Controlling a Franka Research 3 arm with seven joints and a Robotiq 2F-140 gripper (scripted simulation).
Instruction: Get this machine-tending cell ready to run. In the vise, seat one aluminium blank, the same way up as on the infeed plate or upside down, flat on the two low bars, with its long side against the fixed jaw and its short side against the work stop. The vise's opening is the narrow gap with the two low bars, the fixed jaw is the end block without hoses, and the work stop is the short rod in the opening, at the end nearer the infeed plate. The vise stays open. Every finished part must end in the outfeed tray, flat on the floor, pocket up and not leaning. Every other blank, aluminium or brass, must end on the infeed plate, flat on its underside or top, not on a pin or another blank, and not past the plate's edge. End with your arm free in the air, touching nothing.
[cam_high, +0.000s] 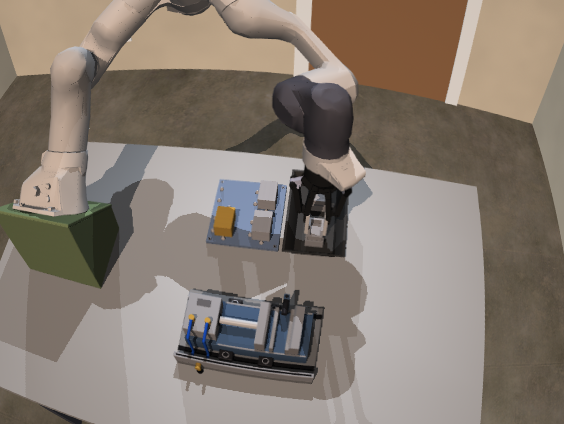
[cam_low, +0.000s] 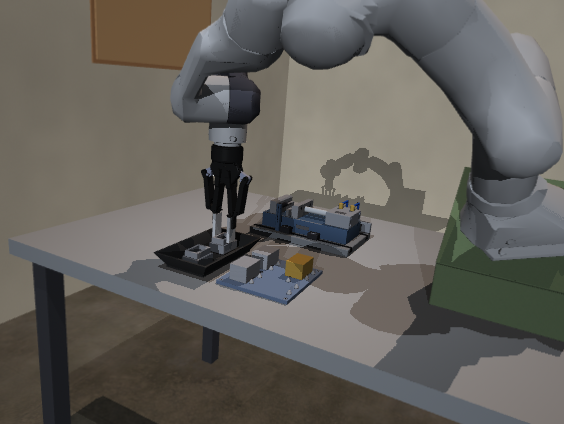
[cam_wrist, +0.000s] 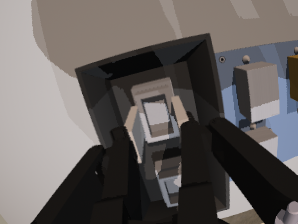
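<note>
The aluminium blank lies 120 mm behind my hand, 20 mm to the left of it and 50 mm below it. The rest, counted from my hand: brass blank 210 mm behind, 30 mm to the left, 50 mm below; blue vise 140 mm behind, 260 mm to the right, 30 mm below.
</note>
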